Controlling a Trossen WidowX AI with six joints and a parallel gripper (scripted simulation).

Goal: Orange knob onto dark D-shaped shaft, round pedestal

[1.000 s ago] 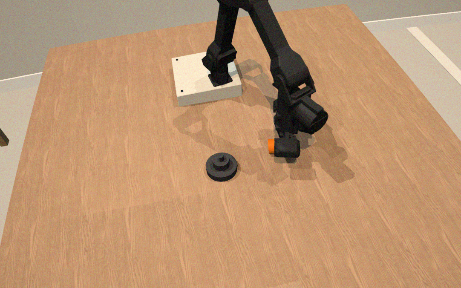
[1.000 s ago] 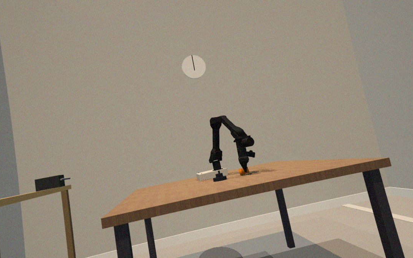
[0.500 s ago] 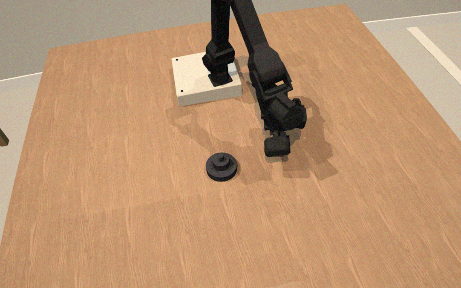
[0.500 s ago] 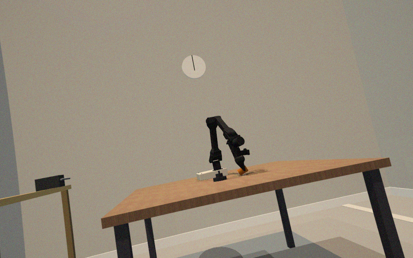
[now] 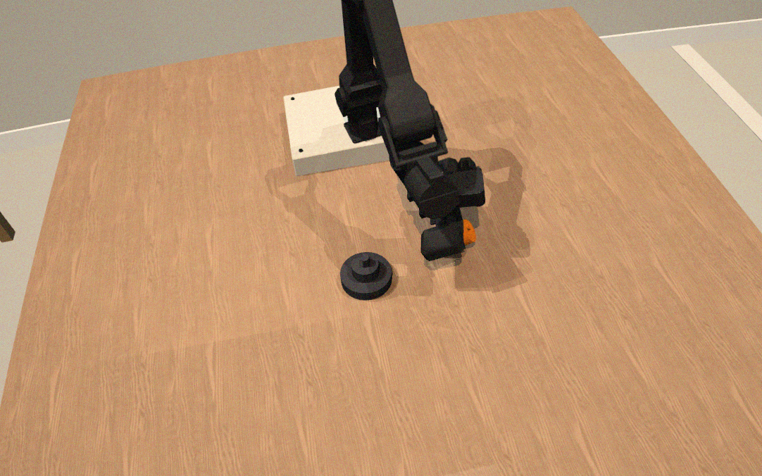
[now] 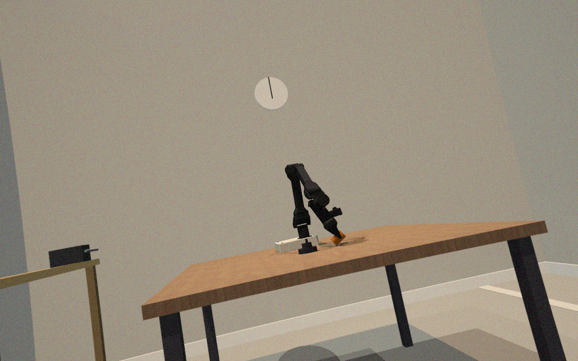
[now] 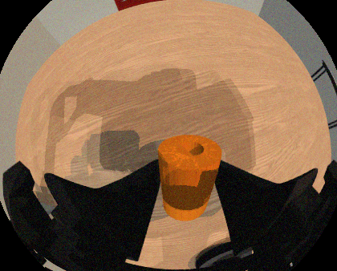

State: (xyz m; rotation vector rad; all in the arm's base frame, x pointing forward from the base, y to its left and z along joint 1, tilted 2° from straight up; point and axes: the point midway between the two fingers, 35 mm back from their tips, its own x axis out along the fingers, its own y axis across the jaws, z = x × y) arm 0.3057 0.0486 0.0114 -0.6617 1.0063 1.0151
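Now: gripper tip 17 cm to the left of the dark round pedestal. From my gripper tip the other things lie so: orange knob (1 cm behind, 1 cm to the right).
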